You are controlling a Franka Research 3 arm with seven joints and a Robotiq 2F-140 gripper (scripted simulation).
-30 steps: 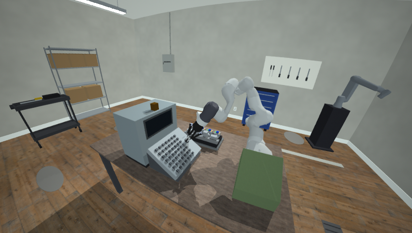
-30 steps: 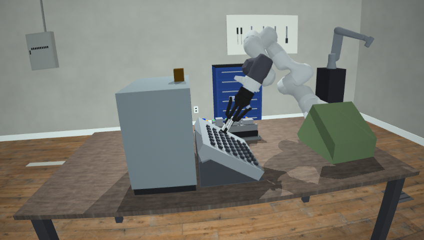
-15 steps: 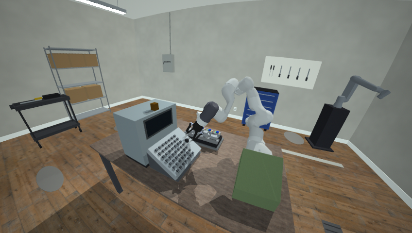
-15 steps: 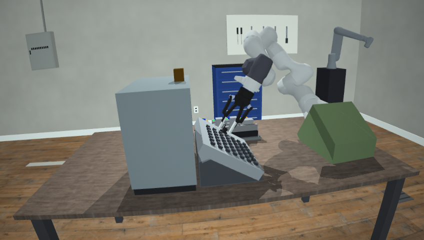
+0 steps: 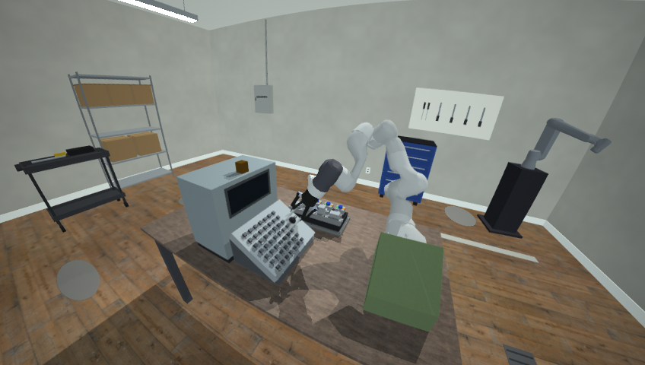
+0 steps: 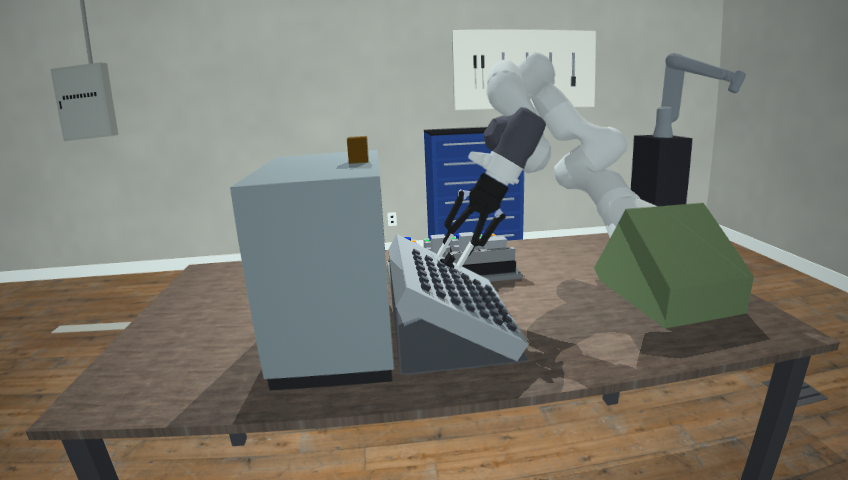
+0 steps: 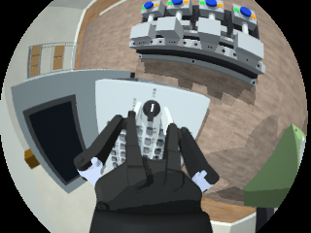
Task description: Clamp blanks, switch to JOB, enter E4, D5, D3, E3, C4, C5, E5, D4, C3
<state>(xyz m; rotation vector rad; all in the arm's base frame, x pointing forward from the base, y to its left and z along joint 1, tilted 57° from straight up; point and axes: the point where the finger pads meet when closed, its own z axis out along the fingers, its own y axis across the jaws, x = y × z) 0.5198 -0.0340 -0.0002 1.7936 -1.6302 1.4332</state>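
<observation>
Right now the black selector knob is 1 cm ahead of my hand, 1 cm to the right of it and 2 cm below it. Round my hand: key D3: 4 cm ahead, 19 cm to the left, 3 cm below; then sloped keypad: 5 cm ahead, 11 cm to the left, 7 cm below.
</observation>
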